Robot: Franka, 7 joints.
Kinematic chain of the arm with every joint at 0, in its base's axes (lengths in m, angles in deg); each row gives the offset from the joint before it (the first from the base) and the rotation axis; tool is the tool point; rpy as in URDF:
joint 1: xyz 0 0 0.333 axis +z
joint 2: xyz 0 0 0 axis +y
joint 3: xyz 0 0 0.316 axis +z
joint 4: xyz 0.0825 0 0 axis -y
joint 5: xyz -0.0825 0 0.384 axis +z
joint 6: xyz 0 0 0 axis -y
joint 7: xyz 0.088 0 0 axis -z
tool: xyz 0 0 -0.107 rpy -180 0 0
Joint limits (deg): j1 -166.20..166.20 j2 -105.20..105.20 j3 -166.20..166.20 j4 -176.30..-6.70 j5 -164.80..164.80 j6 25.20..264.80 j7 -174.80..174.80
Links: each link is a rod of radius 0.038 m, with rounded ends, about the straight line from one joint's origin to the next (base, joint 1, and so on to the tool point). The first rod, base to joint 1, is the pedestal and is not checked.
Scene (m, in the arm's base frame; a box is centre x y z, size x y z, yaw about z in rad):
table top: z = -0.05
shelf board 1: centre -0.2 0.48 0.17 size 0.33 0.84 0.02 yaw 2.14
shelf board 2: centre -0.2 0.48 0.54 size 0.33 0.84 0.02 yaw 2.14
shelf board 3: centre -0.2 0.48 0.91 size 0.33 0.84 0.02 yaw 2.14
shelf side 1: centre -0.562 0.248 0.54 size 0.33 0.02 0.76 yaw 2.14
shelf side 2: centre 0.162 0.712 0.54 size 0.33 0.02 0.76 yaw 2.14
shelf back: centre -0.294 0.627 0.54 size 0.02 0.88 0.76 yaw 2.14
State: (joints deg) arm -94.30 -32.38 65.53 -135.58 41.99 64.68 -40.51
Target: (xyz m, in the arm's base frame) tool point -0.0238 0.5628 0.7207
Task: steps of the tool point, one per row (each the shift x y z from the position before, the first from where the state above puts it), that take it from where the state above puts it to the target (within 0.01 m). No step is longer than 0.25 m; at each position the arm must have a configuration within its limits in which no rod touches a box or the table.
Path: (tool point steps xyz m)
1: 0.0671 0.1169 0.0794
2: 0.0042 0.1581 0.0830
3: -0.0768 0.1669 0.0778
4: -0.1586 0.1359 0.0638
5: -0.2218 0.0672 0.0424

